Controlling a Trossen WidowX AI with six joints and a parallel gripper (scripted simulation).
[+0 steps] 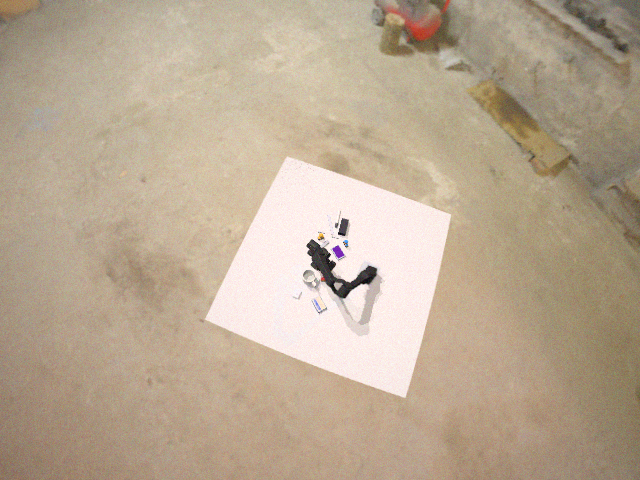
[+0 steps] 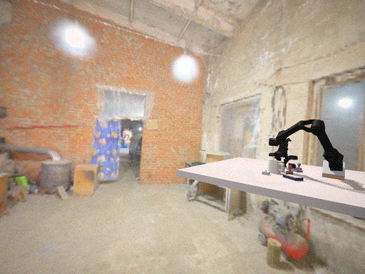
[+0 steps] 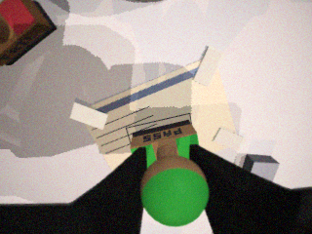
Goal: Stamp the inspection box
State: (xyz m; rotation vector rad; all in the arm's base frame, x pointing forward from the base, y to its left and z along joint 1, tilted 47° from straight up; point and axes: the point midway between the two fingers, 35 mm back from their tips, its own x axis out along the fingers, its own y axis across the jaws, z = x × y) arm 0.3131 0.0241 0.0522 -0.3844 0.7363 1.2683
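The pass stamp is right at my gripper tip. The rest, counted from my gripper tip: cream card: 3 cm below; then red stamp: 9 cm to the left, 6 cm behind, 1 cm below; then grey bar: 11 cm to the right, 4 cm ahead, 2 cm below.
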